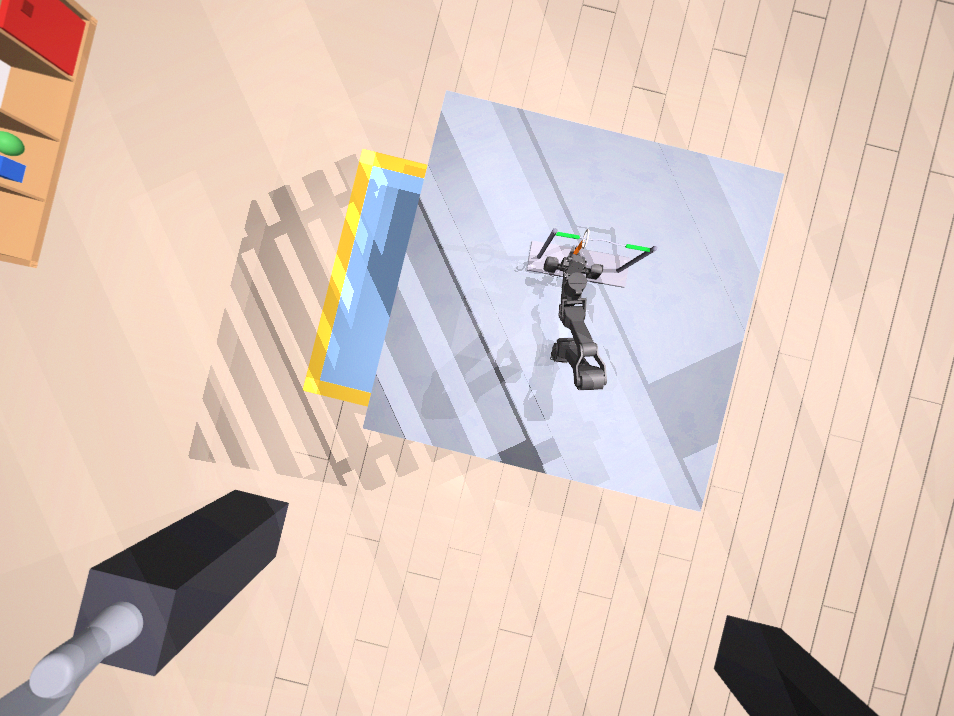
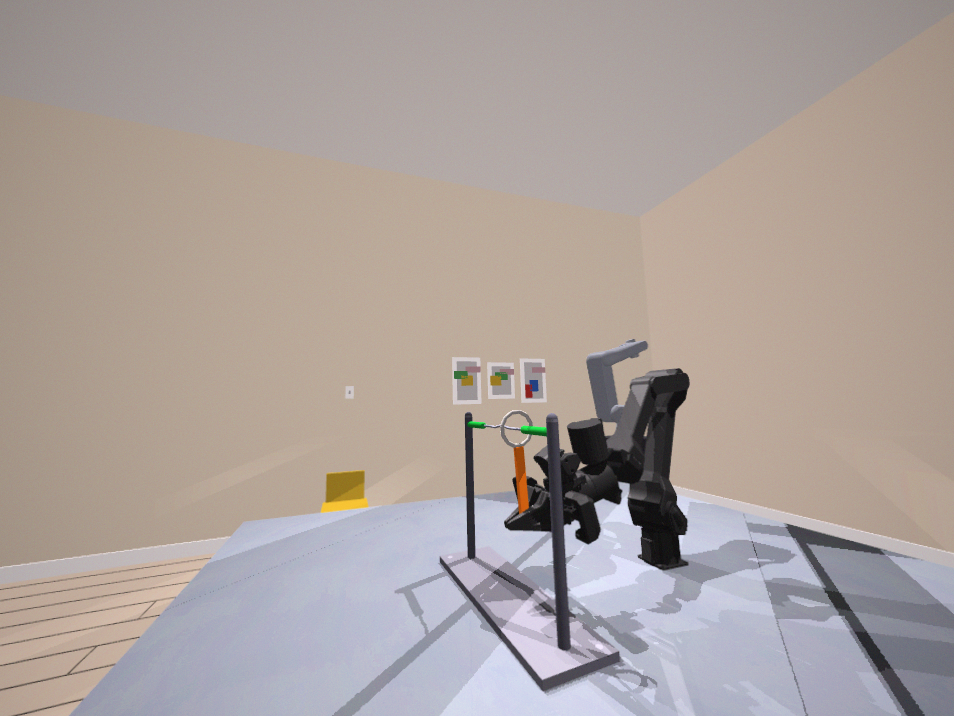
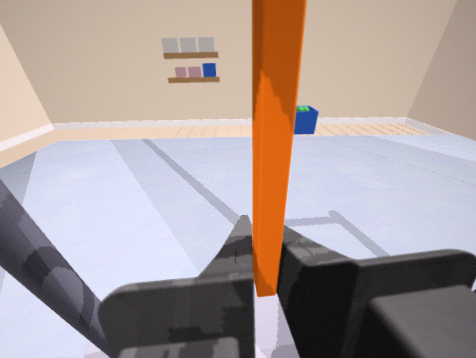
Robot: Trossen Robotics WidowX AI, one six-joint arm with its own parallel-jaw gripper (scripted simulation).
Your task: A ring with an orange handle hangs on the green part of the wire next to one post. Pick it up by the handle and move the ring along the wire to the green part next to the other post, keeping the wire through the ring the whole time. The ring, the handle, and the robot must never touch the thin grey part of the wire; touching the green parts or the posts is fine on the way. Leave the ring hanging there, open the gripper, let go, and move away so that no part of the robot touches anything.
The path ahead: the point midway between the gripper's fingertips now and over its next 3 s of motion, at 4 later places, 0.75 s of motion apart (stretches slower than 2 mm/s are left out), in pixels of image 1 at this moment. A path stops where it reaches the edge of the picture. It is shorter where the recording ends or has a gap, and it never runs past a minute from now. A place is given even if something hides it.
My gripper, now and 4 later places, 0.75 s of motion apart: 575, 245; 568, 244; 562, 244; 561, 246; 560, 257
